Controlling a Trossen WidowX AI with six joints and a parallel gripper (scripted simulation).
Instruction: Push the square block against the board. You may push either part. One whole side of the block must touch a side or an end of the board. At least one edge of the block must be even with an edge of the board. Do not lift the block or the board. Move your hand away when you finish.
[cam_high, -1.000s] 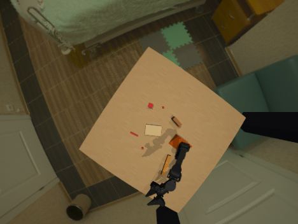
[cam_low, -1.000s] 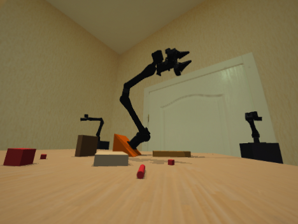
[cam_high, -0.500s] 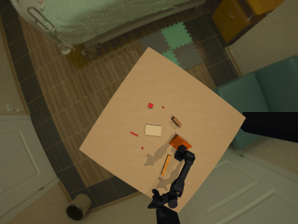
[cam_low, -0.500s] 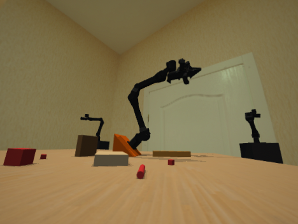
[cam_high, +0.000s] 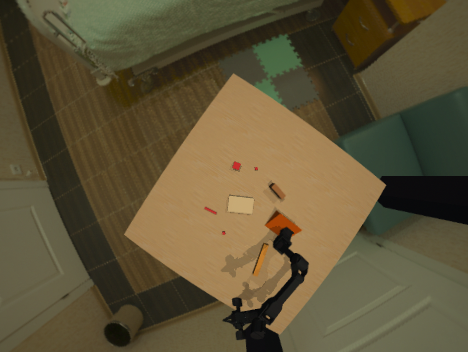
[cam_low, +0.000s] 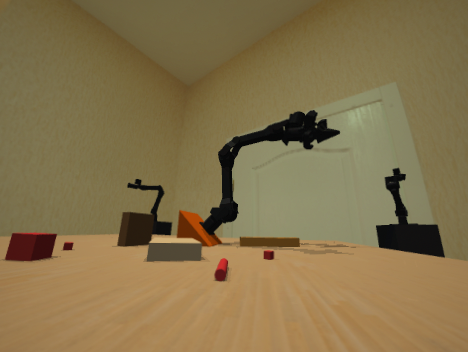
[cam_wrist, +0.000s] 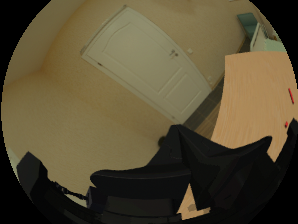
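The brown square block is 14 cm ahead of my gripper tip, 67 cm to the right of it and 35 cm below it. The rest, counted from my gripper tip: orange-brown board 7 cm behind, 26 cm to the right, 39 cm below; then pale cream block 26 cm ahead, 46 cm to the right, 39 cm below; then red rod 38 cm ahead, 31 cm to the right, 39 cm below.
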